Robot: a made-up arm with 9 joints. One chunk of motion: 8 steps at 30 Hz.
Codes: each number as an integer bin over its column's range. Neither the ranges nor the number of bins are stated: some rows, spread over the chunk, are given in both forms.
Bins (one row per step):
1: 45 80 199 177 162 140 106 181 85
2: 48 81 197 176 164 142 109 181 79
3: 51 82 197 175 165 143 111 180 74
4: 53 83 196 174 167 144 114 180 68
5: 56 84 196 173 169 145 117 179 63
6: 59 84 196 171 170 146 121 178 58
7: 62 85 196 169 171 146 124 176 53
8: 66 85 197 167 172 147 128 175 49
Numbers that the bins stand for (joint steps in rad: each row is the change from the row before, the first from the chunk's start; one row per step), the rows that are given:
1: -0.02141 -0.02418 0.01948 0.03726 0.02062 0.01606 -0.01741 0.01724 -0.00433
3: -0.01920 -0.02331 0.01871 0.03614 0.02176 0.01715 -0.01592 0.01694 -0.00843
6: -0.01625 -0.02244 0.01833 0.03389 0.02367 0.01825 -0.01294 0.01635 -0.01439
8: -0.01367 -0.02200 0.01871 0.03165 0.02443 0.01861 -0.01085 0.01547 -0.01775
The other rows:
2: -0.02031 -0.02374 0.01871 0.03670 0.02138 0.01679 -0.01651 0.01724 -0.00657
4: -0.01846 -0.02287 0.01833 0.03558 0.02253 0.01752 -0.01502 0.01694 -0.01067
5: -0.01736 -0.02244 0.01833 0.03502 0.02329 0.01788 -0.01413 0.01665 -0.01253
7: -0.01515 -0.02200 0.01833 0.03277 0.02405 0.01825 -0.01204 0.01576 -0.01625

